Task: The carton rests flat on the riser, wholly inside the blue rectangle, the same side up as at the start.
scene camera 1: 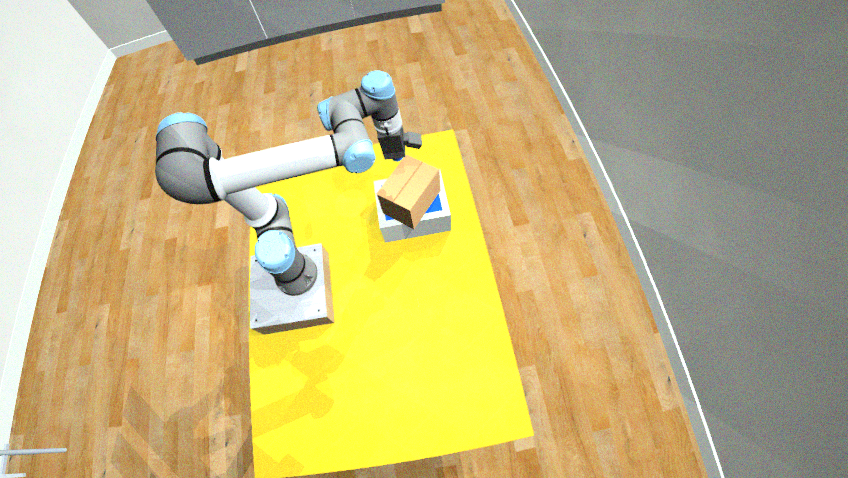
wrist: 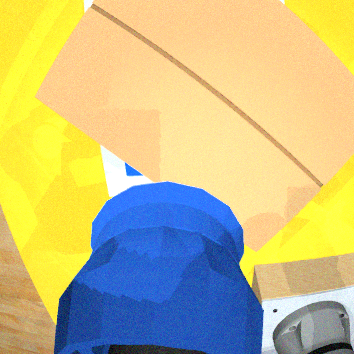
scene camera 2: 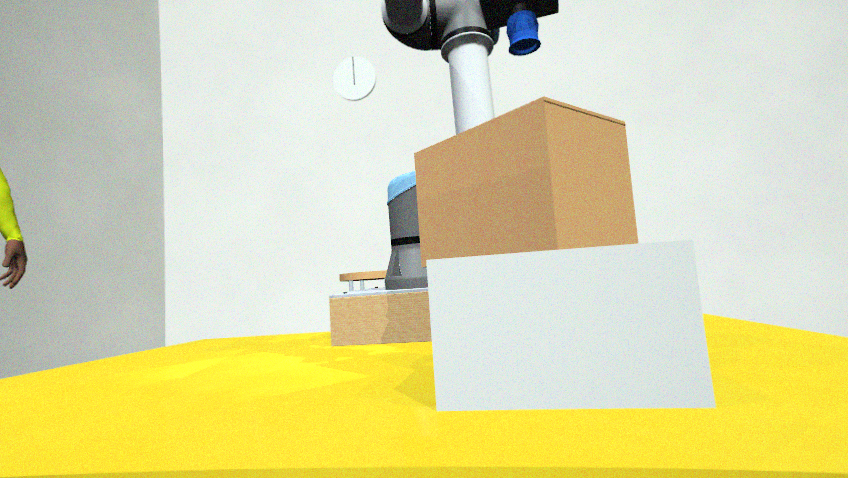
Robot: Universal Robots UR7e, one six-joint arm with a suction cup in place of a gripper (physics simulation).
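Where they show: hand, its tool point: (wrist: 165, 251) (scene camera 2: 524, 47); arm's base, origin of its link: (scene camera 1: 296, 274) (wrist: 309, 327) (scene camera 2: 422, 286).
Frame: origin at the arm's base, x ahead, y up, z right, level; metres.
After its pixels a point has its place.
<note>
The brown carton (scene camera 1: 409, 184) {x 0.456, y 0.151, z -0.131 m} (scene camera 2: 486, 195) {x 0.511, y 0.081, z -0.109 m} (wrist: 200, 120) {x 0.442, y 0.151, z -0.158 m} stands on the white riser (scene camera 1: 436, 225) {x 0.517, y -0.037, z -0.057 m} (scene camera 2: 564, 332) {x 0.580, y -0.043, z -0.155 m} (wrist: 111, 175) {x 0.366, y 0.021, z -0.265 m}, its taped seam side up. It is turned at an angle to the riser. One lower corner sticks out past the riser's edge in both scene views. Parts of the blue rectangle (scene camera 1: 436, 204) {x 0.534, y 0.021, z -0.107 m} (wrist: 131, 170) {x 0.369, y 0.021, z -0.241 m} show beside the carton; the rest is hidden under it. The carton reaches over the rectangle's border. My suction cup (scene camera 1: 396, 159) (scene camera 2: 524, 49) (wrist: 167, 195) is off and open, apart from the carton and above its top.
The yellow mat (scene camera 1: 415, 356) {x 0.322, y -0.099, z 0.358 m} (scene camera 2: 237, 415) {x 0.548, y -0.099, z 0.121 m} lies under the riser and the robot's base block (scene camera 1: 290, 305) {x -0.037, y 0.000, z 0.103 m} (scene camera 2: 368, 317) {x 0.086, y -0.050, z 0.097 m}. Grey cabinets (scene camera 1: 296, 17) stand at the back. A person's hand (scene camera 2: 14, 261) shows at the left edge of the second scene view.
</note>
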